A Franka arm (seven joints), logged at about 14 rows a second.
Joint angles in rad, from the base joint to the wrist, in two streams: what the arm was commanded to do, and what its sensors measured. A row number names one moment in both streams.
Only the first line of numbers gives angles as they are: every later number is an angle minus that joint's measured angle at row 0.
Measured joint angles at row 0:
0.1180, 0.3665, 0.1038, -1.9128, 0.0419, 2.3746, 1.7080
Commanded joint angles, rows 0 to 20:
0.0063, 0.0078, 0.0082, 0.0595, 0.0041, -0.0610, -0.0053
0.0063, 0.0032, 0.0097, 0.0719, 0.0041, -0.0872, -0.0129
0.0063, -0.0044, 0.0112, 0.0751, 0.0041, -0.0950, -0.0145
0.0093, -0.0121, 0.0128, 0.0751, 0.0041, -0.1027, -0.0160
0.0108, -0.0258, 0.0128, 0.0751, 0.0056, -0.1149, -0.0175
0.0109, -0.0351, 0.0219, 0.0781, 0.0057, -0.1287, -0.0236
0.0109, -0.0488, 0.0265, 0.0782, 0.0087, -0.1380, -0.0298
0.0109, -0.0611, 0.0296, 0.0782, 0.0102, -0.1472, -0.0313
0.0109, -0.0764, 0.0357, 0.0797, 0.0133, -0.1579, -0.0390
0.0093, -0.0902, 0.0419, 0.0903, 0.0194, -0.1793, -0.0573
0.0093, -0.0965, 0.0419, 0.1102, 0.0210, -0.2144, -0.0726
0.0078, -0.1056, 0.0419, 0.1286, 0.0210, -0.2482, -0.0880
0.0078, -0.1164, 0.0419, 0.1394, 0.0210, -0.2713, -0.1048
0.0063, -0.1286, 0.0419, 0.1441, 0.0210, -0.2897, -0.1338
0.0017, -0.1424, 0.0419, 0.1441, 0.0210, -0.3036, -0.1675
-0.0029, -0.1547, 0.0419, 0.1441, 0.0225, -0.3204, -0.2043
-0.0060, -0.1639, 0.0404, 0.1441, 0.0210, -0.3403, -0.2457
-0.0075, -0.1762, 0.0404, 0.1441, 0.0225, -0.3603, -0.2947
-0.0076, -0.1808, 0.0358, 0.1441, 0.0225, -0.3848, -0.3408
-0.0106, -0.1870, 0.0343, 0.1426, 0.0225, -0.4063, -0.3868
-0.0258, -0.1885, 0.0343, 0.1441, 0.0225, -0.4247, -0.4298
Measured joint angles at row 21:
0.0014, -0.1725, 0.0306, 0.1459, 0.0000, -0.3883, -0.3340
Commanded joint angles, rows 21 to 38:
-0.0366, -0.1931, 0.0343, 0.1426, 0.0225, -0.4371, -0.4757
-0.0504, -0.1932, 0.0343, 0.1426, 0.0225, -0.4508, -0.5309
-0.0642, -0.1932, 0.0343, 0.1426, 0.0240, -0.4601, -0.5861
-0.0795, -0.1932, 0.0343, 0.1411, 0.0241, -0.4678, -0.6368
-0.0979, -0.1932, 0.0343, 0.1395, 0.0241, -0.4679, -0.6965
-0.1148, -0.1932, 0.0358, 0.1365, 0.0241, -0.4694, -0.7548
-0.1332, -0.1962, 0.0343, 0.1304, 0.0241, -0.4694, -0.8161
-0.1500, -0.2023, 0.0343, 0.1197, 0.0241, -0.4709, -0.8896
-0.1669, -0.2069, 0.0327, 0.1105, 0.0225, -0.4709, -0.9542
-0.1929, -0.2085, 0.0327, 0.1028, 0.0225, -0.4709, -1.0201
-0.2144, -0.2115, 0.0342, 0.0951, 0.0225, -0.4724, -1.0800
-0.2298, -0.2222, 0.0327, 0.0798, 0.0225, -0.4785, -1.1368
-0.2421, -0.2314, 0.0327, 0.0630, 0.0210, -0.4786, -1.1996
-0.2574, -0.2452, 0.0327, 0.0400, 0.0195, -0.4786, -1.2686
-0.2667, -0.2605, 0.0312, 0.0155, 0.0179, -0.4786, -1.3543
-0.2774, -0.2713, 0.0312, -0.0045, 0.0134, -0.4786, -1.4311
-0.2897, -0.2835, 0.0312, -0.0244, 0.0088, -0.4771, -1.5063
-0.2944, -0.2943, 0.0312, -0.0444, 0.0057, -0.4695, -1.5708
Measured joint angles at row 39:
-0.2731, -0.2337, 0.0255, 0.0298, -0.0001, -0.4810, -1.4447
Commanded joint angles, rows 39 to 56:
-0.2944, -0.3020, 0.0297, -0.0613, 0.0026, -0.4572, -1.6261
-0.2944, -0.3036, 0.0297, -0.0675, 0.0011, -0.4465, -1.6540
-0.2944, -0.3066, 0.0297, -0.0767, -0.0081, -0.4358, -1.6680
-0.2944, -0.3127, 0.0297, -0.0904, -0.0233, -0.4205, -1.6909
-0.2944, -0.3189, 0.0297, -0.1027, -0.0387, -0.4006, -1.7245
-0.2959, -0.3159, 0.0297, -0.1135, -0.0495, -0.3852, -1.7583
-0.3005, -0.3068, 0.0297, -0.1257, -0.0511, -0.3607, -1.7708
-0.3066, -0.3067, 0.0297, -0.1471, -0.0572, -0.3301, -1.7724
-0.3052, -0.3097, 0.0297, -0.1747, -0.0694, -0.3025, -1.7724
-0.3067, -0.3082, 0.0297, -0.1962, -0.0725, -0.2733, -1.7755
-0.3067, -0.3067, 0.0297, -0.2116, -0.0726, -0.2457, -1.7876
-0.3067, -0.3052, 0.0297, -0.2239, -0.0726, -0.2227, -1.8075
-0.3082, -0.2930, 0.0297, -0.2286, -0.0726, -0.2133, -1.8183
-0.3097, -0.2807, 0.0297, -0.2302, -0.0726, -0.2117, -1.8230
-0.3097, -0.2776, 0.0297, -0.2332, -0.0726, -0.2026, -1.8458
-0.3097, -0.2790, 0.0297, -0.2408, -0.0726, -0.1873, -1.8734
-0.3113, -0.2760, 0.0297, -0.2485, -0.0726, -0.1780, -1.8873
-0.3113, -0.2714, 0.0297, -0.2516, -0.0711, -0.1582, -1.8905
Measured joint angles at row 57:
-0.2954, -0.2674, 0.0248, -0.2284, -0.0649, -0.2000, -1.8485
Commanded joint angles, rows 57 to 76:
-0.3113, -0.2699, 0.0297, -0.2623, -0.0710, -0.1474, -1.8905
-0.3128, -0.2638, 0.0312, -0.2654, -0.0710, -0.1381, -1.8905
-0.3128, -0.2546, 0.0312, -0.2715, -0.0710, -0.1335, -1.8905
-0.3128, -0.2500, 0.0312, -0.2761, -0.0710, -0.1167, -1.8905
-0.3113, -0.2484, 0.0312, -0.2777, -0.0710, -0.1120, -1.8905
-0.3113, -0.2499, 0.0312, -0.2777, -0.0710, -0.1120, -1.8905
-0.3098, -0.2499, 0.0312, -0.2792, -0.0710, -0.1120, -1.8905
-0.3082, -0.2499, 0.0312, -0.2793, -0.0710, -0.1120, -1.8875
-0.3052, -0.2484, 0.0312, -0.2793, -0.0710, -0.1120, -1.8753
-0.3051, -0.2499, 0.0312, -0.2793, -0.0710, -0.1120, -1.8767
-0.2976, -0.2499, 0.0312, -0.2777, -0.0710, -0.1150, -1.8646
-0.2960, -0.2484, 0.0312, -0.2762, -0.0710, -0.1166, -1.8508
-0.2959, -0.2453, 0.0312, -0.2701, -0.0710, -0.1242, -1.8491
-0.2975, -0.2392, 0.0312, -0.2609, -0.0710, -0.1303, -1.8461
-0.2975, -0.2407, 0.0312, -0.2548, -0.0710, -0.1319, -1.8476
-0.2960, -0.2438, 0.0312, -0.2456, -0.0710, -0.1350, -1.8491
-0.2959, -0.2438, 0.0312, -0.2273, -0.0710, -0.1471, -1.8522
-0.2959, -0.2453, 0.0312, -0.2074, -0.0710, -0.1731, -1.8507
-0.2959, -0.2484, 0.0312, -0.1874, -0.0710, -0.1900, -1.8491
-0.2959, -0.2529, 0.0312, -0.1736, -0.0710, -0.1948, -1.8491
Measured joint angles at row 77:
-0.2930, -0.2427, 0.0264, -0.2108, -0.0649, -0.1573, -1.8569
